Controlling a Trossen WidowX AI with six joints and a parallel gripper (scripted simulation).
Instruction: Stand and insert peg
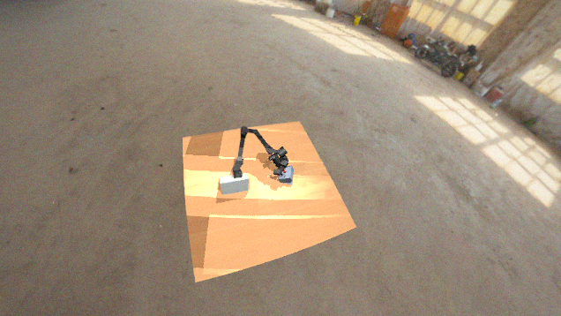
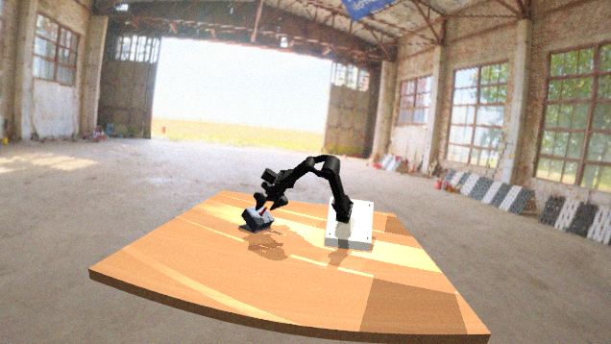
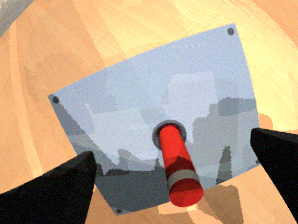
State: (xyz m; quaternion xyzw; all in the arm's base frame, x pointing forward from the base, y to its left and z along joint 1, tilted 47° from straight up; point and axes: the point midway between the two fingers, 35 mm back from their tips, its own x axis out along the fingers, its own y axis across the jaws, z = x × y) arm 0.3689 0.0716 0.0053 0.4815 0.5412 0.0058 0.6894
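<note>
Right now the red peg is 10 mm behind my gripper tip. From my gripper tip the other things lie so: grey sloped panel (30 mm ahead, 10 mm to the right, 50 mm below).
</note>
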